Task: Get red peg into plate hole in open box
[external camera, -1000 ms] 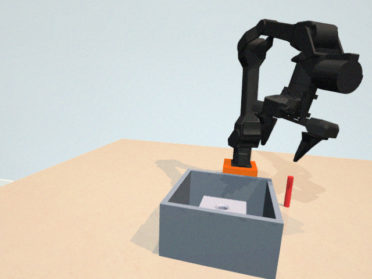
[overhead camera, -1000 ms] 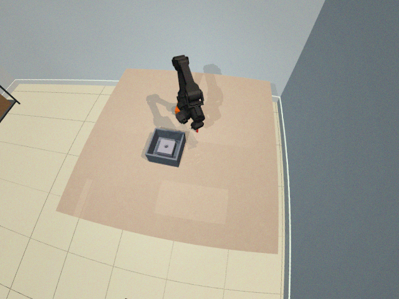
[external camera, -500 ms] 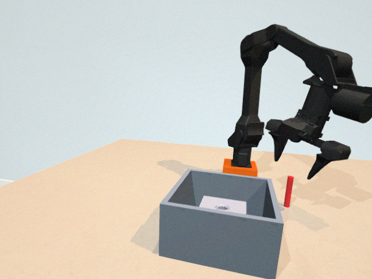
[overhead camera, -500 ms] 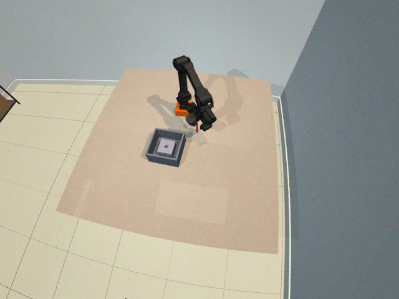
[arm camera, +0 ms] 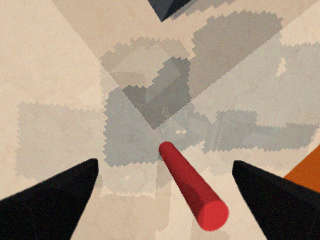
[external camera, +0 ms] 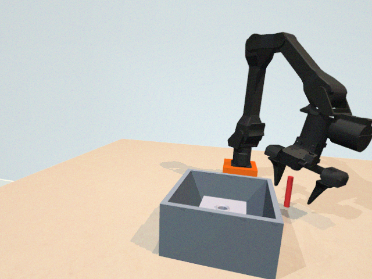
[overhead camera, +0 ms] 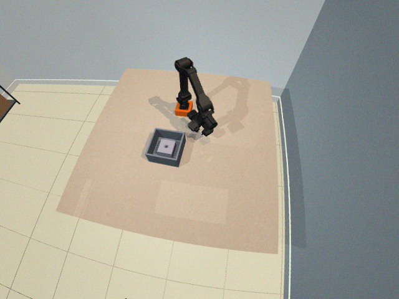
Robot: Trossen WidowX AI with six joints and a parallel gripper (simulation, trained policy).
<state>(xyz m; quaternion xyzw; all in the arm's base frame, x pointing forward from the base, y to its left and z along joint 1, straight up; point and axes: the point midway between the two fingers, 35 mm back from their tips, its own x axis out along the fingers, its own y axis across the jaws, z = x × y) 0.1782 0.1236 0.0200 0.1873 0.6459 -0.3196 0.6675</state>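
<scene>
Now: gripper tip 10 mm past the red peg. The rest, counted from my gripper tip: plate 170 mm to the right, 160 mm ahead, 10 mm above; then grey box 170 mm to the right, 160 mm ahead, 10 mm below.
</scene>
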